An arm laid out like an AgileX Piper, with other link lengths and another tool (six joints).
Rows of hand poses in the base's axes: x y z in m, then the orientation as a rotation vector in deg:
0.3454, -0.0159, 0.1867, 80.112, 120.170, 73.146
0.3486, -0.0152, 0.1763, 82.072, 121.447, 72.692
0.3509, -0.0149, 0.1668, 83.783, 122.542, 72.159
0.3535, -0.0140, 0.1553, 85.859, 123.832, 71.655
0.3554, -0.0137, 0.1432, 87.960, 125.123, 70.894
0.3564, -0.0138, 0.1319, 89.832, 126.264, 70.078
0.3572, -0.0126, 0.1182, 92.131, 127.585, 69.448
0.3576, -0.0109, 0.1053, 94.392, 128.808, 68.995
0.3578, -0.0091, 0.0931, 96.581, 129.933, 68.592
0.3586, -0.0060, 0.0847, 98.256, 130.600, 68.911
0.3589, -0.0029, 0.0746, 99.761, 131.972, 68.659
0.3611, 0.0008, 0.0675, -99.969, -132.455, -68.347
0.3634, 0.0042, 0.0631, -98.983, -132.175, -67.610
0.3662, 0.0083, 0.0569, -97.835, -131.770, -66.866
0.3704, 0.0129, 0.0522, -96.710, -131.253, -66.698
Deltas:
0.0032, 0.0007, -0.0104, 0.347, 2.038, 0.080
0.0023, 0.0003, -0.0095, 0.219, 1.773, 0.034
0.0026, 0.0009, -0.0115, 0.382, 2.120, 0.073
0.0019, 0.0003, -0.0121, 0.229, 2.149, 0.023
0.0010, -0.0001, -0.0113, 0.126, 1.919, 0.000
0.0008, 0.0012, -0.0137, 0.431, 2.285, 0.051
0.0004, 0.0017, -0.0129, 0.553, 2.190, 0.058
0.0002, 0.0018, -0.0122, 0.570, 2.082, 0.045
0.0008, 0.0031, -0.0084, 0.850, 1.436, 0.032
0.0003, 0.0031, -0.0101, 0.517, 1.753, 0.443
0.0022, 0.0037, -0.0071, 0.522, 1.204, 0.613
0.0023, 0.0034, -0.0044, 0.297, 0.785, 0.762
0.0028, 0.0041, -0.0062, 0.422, 0.883, 0.868
0.0042, 0.0046, -0.0047, 0.643, 0.574, 0.757

